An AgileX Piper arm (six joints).
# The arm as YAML. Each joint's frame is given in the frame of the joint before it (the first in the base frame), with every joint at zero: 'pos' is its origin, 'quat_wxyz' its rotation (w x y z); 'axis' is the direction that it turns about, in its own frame. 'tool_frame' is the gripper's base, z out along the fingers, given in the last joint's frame.
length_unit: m
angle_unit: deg
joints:
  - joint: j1
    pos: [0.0, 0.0, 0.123]
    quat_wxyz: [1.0, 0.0, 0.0, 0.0]
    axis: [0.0, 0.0, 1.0]
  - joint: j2
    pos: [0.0, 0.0, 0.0]
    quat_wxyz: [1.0, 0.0, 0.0, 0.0]
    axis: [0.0, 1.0, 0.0]
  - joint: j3
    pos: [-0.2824, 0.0, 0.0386]
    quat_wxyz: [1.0, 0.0, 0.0, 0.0]
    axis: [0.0, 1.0, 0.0]
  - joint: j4
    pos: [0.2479, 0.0, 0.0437]
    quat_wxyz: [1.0, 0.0, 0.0, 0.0]
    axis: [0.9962, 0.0, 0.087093]
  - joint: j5
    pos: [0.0, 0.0, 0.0]
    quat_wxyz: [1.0, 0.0, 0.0, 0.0]
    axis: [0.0, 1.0, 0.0]
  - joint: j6
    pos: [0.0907, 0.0, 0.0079]
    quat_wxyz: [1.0, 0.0, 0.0, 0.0]
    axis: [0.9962, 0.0, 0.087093]
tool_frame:
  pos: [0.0, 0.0, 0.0]
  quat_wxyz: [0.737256, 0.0, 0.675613, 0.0]
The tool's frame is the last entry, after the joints.
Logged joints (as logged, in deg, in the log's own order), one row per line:
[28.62 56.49 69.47 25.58 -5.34 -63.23]
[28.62 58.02 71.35 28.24 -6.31 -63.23]
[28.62 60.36 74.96 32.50 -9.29 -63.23]
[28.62 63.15 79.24 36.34 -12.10 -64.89]
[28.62 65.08 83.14 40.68 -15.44 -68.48]
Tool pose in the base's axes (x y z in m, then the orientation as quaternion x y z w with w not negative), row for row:
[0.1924 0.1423 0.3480 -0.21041 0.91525 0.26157 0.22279]
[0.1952 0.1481 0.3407 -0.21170 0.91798 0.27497 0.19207]
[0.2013 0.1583 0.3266 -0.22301 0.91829 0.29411 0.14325]
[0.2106 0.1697 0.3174 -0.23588 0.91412 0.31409 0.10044]
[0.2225 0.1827 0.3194 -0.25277 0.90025 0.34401 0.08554]
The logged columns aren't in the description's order. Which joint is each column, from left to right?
Columns, left to right: j1, j5, j2, j4, j6, j3.
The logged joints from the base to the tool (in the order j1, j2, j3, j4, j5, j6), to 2 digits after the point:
[28.62 69.47 -63.23 25.58 56.49 -5.34]
[28.62 71.35 -63.23 28.24 58.02 -6.31]
[28.62 74.96 -63.23 32.50 60.36 -9.29]
[28.62 79.24 -64.89 36.34 63.15 -12.10]
[28.62 83.14 -68.48 40.68 65.08 -15.44]

